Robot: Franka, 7 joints.
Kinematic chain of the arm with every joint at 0, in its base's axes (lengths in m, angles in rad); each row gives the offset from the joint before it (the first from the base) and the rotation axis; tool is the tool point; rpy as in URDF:
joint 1: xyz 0 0 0.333 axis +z
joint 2: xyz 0 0 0 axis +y
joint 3: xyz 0 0 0.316 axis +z
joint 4: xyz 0.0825 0 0 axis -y
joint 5: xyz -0.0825 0 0.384 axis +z
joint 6: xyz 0 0 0 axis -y
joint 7: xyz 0.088 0 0 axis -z
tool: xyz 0 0 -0.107 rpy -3.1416 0 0
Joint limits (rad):
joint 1: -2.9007..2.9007
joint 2: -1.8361..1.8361
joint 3: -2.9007..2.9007
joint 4: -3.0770..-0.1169
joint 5: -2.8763..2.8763
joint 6: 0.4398..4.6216
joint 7: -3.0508..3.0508
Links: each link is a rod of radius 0.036 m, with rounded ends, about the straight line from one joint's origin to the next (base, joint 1, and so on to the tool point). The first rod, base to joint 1, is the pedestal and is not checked.
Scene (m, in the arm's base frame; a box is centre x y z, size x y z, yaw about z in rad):
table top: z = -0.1
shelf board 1: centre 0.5 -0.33 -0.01 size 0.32 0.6 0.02 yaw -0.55
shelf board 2: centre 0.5 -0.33 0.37 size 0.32 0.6 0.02 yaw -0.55
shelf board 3: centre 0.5 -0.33 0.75 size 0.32 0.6 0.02 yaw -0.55
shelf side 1: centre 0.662 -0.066 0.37 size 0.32 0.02 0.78 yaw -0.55
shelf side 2: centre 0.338 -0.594 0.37 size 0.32 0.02 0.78 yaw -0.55
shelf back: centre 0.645 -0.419 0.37 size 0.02 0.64 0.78 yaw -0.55
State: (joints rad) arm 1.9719 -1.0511 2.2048 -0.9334 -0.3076 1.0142 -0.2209
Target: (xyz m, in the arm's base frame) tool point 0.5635 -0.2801 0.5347
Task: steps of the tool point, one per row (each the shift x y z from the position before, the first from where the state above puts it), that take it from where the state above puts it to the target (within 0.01 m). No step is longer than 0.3 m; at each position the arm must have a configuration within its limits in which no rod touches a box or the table.
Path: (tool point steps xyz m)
1: -0.2416 0.1454 0.0819
2: -0.1399 0.2359 0.0782
3: -0.0069 0.2652 0.0653
4: 0.1202 0.2241 0.0446
5: 0.2057 0.1269 0.0190
6: 0.2265 0.0039 -0.0076
7: 0.1807 -0.1060 -0.0316
8: 0.0877 -0.1706 -0.0500
9: -0.0188 -0.1741 -0.0602
10: 0.0762 -0.0378 0.0094
11: 0.0735 -0.0413 0.0030
12: 0.0677 -0.0442 -0.0033
13: 0.0590 -0.0461 -0.0091

